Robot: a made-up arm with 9 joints. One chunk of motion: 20 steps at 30 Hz.
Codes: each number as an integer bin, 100 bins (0 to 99) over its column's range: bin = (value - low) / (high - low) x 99, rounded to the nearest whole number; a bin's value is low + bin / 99 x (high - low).
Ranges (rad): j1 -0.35..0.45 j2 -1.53..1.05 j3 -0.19..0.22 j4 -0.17..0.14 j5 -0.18..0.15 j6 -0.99..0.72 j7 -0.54..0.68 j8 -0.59..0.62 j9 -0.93..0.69
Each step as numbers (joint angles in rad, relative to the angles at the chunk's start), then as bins.
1 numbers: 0.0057 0.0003 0.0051 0.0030 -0.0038 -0.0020 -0.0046 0.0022 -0.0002
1 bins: 44 59 47 55 53 57 43 48 57
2 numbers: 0.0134 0.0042 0.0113 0.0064 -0.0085 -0.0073 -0.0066 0.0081 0.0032
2 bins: 45 59 49 56 51 57 43 49 57
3 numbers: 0.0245 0.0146 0.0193 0.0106 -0.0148 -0.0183 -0.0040 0.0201 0.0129
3 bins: 46 59 51 58 50 56 43 50 58
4 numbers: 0.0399 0.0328 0.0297 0.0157 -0.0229 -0.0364 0.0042 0.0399 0.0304
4 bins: 48 60 53 59 47 55 44 52 59
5 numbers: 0.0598 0.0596 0.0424 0.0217 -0.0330 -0.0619 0.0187 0.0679 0.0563
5 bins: 51 61 56 61 44 54 45 54 60
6 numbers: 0.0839 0.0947 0.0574 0.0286 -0.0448 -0.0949 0.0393 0.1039 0.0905
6 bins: 54 62 60 63 41 52 47 57 62
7 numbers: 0.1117 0.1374 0.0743 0.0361 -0.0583 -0.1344 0.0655 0.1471 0.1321
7 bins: 57 64 64 66 37 50 49 60 65
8 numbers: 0.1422 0.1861 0.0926 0.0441 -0.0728 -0.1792 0.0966 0.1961 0.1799
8 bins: 61 66 68 68 32 47 52 64 68
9 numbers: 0.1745 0.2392 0.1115 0.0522 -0.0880 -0.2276 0.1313 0.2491 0.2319
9 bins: 65 68 73 71 28 44 54 69 71
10 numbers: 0.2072 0.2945 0.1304 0.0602 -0.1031 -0.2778 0.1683 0.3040 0.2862
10 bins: 69 70 77 74 23 41 57 73 74
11 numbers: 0.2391 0.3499 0.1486 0.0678 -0.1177 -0.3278 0.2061 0.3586 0.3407
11 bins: 73 72 82 76 19 38 61 78 78
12 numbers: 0.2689 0.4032 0.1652 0.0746 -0.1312 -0.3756 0.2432 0.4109 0.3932
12 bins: 77 74 86 78 15 36 64 82 81
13 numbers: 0.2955 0.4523 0.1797 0.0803 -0.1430 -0.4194 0.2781 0.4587 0.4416
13 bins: 80 76 89 80 11 33 66 86 84
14 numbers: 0.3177 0.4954 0.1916 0.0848 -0.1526 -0.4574 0.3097 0.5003 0.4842
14 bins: 83 78 92 81 8 31 69 89 86
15 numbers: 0.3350 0.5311 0.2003 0.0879 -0.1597 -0.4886 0.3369 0.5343 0.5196
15 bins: 85 79 94 82 6 29 71 92 89
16 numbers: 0.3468 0.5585 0.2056 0.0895 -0.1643 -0.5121 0.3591 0.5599 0.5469
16 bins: 86 80 96 83 5 28 73 94 90
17 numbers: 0.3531 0.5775 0.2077 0.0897 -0.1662 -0.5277 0.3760 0.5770 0.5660
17 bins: 87 81 96 83 4 27 74 95 91
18 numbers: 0.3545 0.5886 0.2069 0.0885 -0.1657 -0.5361 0.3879 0.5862 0.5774
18 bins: 87 81 96 83 4 26 75 96 92
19 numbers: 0.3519 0.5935 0.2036 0.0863 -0.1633 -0.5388 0.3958 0.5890 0.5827
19 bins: 87 81 95 82 5 26 76 96 92
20 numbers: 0.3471 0.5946 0.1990 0.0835 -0.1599 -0.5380 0.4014 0.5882 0.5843
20 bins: 86 82 94 81 6 26 76 96 93
